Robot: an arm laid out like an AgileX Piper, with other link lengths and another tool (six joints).
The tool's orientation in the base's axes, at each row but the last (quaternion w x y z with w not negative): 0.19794 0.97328 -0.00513 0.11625; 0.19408 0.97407 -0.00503 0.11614; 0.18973 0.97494 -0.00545 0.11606; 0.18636 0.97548 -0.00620 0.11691; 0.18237 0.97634 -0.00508 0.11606; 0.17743 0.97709 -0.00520 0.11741; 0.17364 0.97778 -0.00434 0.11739; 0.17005 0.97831 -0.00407 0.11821; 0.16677 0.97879 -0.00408 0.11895; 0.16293 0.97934 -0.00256 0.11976; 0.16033 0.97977 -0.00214 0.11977
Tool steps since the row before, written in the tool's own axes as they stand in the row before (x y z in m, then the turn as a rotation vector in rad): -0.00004 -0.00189 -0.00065 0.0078 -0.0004 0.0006; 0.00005 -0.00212 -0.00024 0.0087 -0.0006 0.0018; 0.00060 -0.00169 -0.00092 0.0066 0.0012 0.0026; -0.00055 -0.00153 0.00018 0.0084 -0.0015 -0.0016; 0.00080 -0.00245 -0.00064 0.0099 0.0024 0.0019; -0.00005 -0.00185 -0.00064 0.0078 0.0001 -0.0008; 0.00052 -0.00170 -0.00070 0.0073 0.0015 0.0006; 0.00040 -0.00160 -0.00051 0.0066 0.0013 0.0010; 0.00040 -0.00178 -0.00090 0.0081 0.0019 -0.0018; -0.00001 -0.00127 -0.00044 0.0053 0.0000 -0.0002; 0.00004 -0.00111 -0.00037 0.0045 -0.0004 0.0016
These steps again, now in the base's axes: -0.00008 0.00199 -0.00015 0.0077 0.0004 0.0011; 0.00011 0.00205 -0.00057 0.0089 0.0002 0.0001; 0.00047 0.00193 0.00034 0.0069 -0.0019 -0.0004; -0.00041 0.00134 -0.00084 0.0079 0.0022 0.0028; 0.00076 0.00254 -0.00011 0.0099 -0.0026 0.0014; -0.00010 0.00195 -0.00007 0.0074 0.0004 0.0026; 0.00043 0.00185 0.00018 0.0072 -0.0014 0.0016; 0.00035 0.00169 0.00003 0.0066 -0.0013 0.0011; 0.00027 0.00199 0.00034 0.0074 -0.0009 0.0042; -0.00006 0.00134 0.00000 0.0051 0.0002 0.0014; 0.00000 0.00117 0.00000 0.0048 0.0000 -0.0005
